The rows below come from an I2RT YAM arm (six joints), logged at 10 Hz.
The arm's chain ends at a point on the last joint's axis. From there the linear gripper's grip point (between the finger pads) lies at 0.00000 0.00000 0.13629 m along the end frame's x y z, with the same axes.
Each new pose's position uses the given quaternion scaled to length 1; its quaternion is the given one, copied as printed.
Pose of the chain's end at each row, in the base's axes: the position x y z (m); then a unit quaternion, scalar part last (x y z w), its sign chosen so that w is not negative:
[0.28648 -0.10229 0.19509 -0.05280 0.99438 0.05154 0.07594]
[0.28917 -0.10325 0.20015 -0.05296 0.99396 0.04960 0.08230]
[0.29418 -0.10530 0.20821 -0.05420 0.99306 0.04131 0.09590]
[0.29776 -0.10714 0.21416 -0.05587 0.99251 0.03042 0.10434]
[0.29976 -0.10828 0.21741 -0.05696 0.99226 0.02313 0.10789]
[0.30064 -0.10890 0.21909 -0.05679 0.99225 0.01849 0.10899]
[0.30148 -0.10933 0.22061 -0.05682 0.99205 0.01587 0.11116]
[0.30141 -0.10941 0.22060 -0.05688 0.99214 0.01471 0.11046]
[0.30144 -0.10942 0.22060 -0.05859 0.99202 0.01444 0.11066]
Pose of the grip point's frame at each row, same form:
[0.30632 -0.08723 0.06110 -0.05280 0.99438 0.05154 0.07594]
[0.31075 -0.08862 0.06638 -0.05296 0.99396 0.04960 0.08230]
[0.31953 -0.09270 0.07489 -0.05420 0.99306 0.04131 0.09590]
[0.32552 -0.09732 0.08109 -0.05587 0.99251 0.03042 0.10434]
[0.32858 -0.10035 0.08444 -0.05696 0.99226 0.02313 0.10789]
[0.32983 -0.10221 0.08613 -0.05679 0.99225 0.01849 0.10899]
[0.33129 -0.10332 0.08776 -0.05682 0.99205 0.01587 0.11116]
[0.33105 -0.10372 0.08769 -0.05688 0.99214 0.01471 0.11046]
[0.33113 -0.10375 0.08770 -0.05859 0.99202 0.01444 0.11066]

